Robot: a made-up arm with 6 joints.
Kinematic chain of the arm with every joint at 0, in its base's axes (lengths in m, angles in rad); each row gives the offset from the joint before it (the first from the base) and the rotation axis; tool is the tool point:
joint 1: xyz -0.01 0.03 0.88 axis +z
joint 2: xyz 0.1 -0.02 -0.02 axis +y
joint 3: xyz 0 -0.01 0.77 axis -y
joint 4: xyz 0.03 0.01 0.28 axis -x
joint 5: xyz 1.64 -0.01 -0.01 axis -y
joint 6: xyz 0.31 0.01 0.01 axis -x
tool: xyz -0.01 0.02 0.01
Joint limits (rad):
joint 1: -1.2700..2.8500
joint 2: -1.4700..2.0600
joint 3: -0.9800..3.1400
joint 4: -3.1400..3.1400
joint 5: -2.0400..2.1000
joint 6: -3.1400..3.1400
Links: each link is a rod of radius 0.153 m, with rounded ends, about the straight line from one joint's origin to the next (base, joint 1, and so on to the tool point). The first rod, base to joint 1, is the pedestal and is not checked.
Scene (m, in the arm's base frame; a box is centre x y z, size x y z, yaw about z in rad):
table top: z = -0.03
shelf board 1: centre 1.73 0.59 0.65 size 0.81 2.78 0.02 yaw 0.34
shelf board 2: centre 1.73 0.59 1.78 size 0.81 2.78 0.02 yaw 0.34
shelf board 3: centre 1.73 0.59 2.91 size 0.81 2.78 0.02 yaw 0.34
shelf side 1: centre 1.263 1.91 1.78 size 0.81 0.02 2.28 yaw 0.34
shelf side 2: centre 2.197 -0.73 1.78 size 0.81 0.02 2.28 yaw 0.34
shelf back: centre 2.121 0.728 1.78 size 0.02 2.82 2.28 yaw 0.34
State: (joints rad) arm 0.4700 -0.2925 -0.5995 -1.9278 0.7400 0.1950
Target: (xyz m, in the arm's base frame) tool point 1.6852 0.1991 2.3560
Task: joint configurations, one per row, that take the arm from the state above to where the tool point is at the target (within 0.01 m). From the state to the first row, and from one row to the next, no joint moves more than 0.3 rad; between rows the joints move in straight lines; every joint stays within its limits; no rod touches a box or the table.
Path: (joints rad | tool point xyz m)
1: 0.2887 -0.4272 -0.6629 -1.8293 0.7721 -0.0894 | 1.6436 0.2785 1.3609
2: 0.1074 -0.5618 -0.7263 -1.7309 0.8043 -0.3739 | 1.5732 -0.0448 1.4627
3: -0.0740 -0.6965 -0.7897 -1.6324 0.8364 -0.6583 | 1.4395 -0.3312 1.5528
4: -0.2553 -0.8312 -0.8532 -1.5339 0.8685 -0.9428 | 1.2564 -0.5686 1.6309
5: -0.4366 -0.9659 -0.9166 -1.4355 0.9007 -1.2272 | 1.0388 -0.7499 1.6981
6: -0.6179 -1.1005 -0.9800 -1.3370 0.9328 -1.5117 | 0.8026 -0.8720 1.7550
7: -0.4602 -1.0275 -0.8905 -1.3761 0.9298 -1.2619 | 0.9500 -0.7423 1.8290
8: -0.3026 -0.9544 -0.8009 -1.4151 0.9268 -1.0121 | 1.0806 -0.5891 1.9011
9: -0.1449 -0.8813 -0.7114 -1.4542 0.9238 -0.7623 | 1.1907 -0.4135 1.9704
10: 0.0128 -0.8083 -0.6218 -1.4933 0.9208 -0.5125 | 1.2759 -0.2179 2.0371
11: 0.1704 -0.7352 -0.5323 -1.5324 0.9178 -0.2627 | 1.3323 -0.0055 2.1002
12: 0.1914 -0.4866 -0.2519 -1.6884 0.7595 -0.0279 | 1.5049 0.0869 2.2435
13: 0.2124 -0.2380 0.0285 -1.8444 0.6013 0.2069 | 1.6851 0.1991 2.3561

